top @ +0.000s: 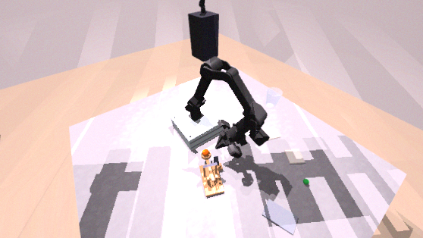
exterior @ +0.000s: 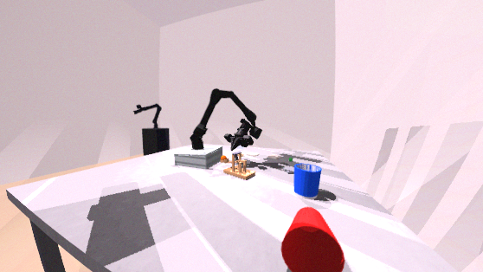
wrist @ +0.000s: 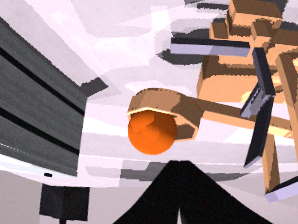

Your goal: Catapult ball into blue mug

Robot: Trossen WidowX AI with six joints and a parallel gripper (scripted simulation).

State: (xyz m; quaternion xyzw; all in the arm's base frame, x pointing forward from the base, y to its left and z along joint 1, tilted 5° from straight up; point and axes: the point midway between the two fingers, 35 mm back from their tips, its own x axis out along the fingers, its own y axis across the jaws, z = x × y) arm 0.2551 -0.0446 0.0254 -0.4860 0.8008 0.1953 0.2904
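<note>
My gripper tip is now 4 cm to the left of the orange ball, 4 cm above it and 3 cm past it. The rest, counted from my gripper tip: flat grey plate: 35 cm ahead, 9 cm below, 2 cm to the left; then wooden catapult: 5 cm to the right, 5 cm below, 4 cm ahead; then wooden block: 29 cm to the left, 9 cm below, 2 cm behind.
</note>
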